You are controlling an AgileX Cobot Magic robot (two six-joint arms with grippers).
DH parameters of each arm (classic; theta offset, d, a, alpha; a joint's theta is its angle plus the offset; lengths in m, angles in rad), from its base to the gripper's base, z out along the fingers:
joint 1: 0 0.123 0 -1.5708
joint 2: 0.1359 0 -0.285 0
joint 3: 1.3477 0 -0.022 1.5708
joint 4: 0 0.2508 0 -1.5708
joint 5: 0 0 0.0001 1.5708
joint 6: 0 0.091 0 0
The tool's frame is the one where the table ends.
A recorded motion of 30 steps. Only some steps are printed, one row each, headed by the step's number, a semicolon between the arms.
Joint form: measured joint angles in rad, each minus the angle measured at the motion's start. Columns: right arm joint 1, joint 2, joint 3, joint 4, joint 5, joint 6; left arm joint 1, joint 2, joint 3, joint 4, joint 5, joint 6.
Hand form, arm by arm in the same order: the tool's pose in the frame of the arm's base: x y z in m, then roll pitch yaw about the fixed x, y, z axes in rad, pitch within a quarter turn. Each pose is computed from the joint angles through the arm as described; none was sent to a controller.
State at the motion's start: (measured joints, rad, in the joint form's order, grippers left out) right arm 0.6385 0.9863 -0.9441 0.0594 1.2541 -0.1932; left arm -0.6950 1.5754 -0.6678 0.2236 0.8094 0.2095
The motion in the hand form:
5: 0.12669 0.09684 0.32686 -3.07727 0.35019 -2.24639; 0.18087 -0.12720 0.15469 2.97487 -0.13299 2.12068
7: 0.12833 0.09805 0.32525 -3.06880 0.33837 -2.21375; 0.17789 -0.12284 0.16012 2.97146 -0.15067 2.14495
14: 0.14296 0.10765 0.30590 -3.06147 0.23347 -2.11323; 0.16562 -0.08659 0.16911 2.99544 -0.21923 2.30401
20: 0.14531 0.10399 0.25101 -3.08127 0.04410 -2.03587; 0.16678 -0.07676 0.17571 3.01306 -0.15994 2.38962
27: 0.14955 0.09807 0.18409 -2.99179 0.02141 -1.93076; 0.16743 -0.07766 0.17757 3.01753 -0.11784 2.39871
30: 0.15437 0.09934 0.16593 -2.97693 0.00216 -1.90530; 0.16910 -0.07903 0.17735 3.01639 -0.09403 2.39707
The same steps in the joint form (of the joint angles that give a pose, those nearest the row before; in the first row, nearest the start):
5: 0.0000 0.0068 0.0000 -0.0333 0.0000 -0.0558; 0.0000 -0.0194 -0.0130 0.0394 0.0629 -0.0512
7: 0.0000 0.0168 0.0000 -0.0333 0.0000 -0.0875; 0.0038 -0.0436 -0.0114 0.0394 0.1053 -0.0636
14: 0.0000 0.1092 0.0136 -0.0450 -0.0074 -0.1902; 0.1176 -0.1397 0.0502 0.0076 0.2173 -0.0719
20: 0.0000 0.1912 0.1690 -0.0960 -0.0649 -0.2602; 0.1832 -0.1861 0.0568 -0.0314 0.2035 -0.0719
27: 0.0000 0.2872 0.3890 -0.2123 -0.4081 -0.2814; 0.1878 -0.2010 0.0589 -0.0456 0.1760 -0.0719
30: 0.0000 0.3547 0.4212 -0.2567 -0.4995 -0.2662; 0.1878 -0.2009 0.0589 -0.0480 0.1522 -0.0719

